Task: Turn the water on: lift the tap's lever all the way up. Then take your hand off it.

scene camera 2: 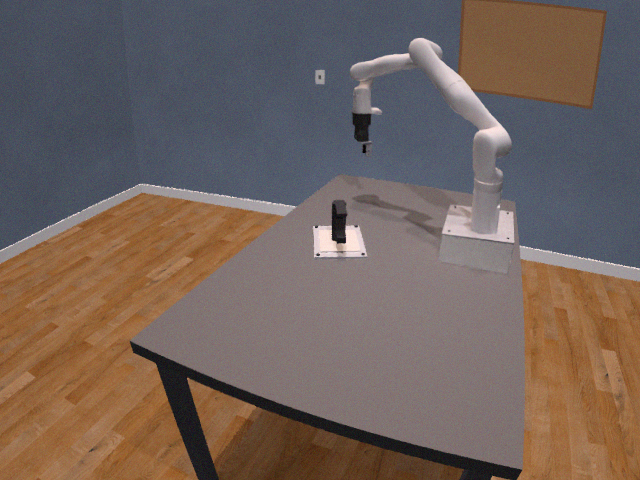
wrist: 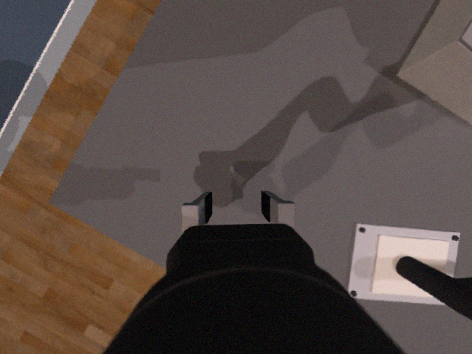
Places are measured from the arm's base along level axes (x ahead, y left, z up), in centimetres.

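Where they show: gripper, fingertip midpoint: [scene camera 2: 366,154] [wrist: 236,202]; arm's base at its link origin: [scene camera 2: 483,228].
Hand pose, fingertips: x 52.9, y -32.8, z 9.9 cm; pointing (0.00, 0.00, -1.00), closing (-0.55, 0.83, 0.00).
Note:
Things, the pixels of their top centre, and the offset from my fingertips. "*": a spot on its surface instead. Level surfaces: height alone.
- black tap at a spot on its surface: [wrist: 430,281] * dx -4.7, dy +39.5, dz -12.9 cm
- white square base plate at its top centre: [wrist: 405,266] [scene camera 2: 338,239] dx -5.0, dy +41.9, dz -19.9 cm
- grey table at its surface level: dz -21.1 cm
A black tap [scene camera 2: 338,223] [wrist: 430,281] stands upright on a white square base plate [scene camera 2: 318,253] [wrist: 361,262] on the table. In the wrist view the tap is at the lower right and its upper part is cut off by the frame's edge. The lever is too small and dark in the scene view to tell its angle. My gripper [scene camera 2: 367,149] [wrist: 236,202] points straight down, high above the table and behind the tap in the scene view. It is open, with nothing between its fingers, and apart from the tap.
The grey table [scene camera 2: 387,330] [wrist: 165,115] carries the robot's white pedestal box [scene camera 2: 475,252] [wrist: 440,85] at the right. The arm [scene camera 2: 454,90] arches up from it, and its shadow falls on the table. The blue wall stands behind the table's far edge.

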